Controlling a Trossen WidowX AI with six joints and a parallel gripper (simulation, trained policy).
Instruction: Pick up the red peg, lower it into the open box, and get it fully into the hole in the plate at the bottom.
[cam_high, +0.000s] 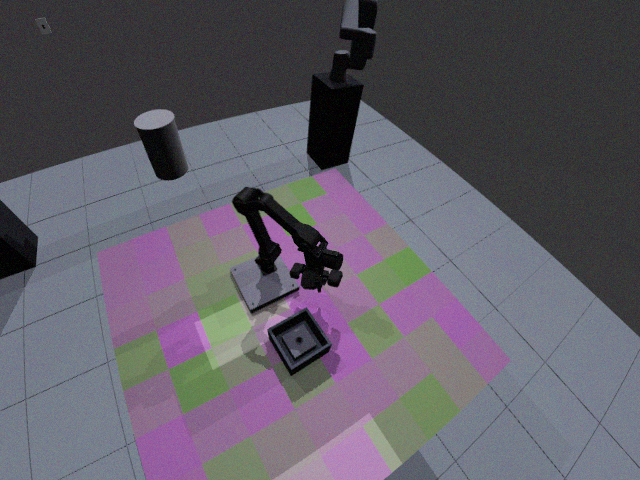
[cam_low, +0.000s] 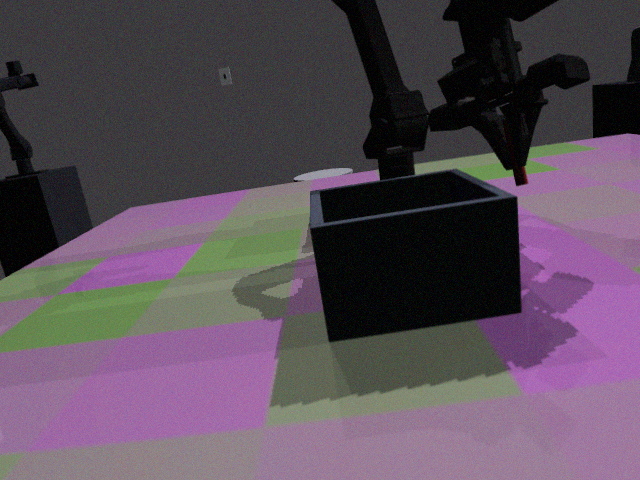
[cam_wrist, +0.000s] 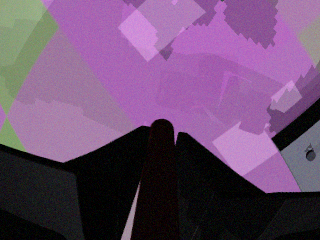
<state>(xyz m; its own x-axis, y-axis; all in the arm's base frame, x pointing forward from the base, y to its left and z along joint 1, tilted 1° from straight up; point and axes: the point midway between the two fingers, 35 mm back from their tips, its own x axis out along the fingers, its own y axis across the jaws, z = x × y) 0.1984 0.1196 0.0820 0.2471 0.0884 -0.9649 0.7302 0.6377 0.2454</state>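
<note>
Now: gripper tip 14 cm short of the dark box, 15 cm to the left of it and 5 cm above it. From my gripper tip the other things lie so: red peg: 1 cm behind, 2 cm above.
</note>
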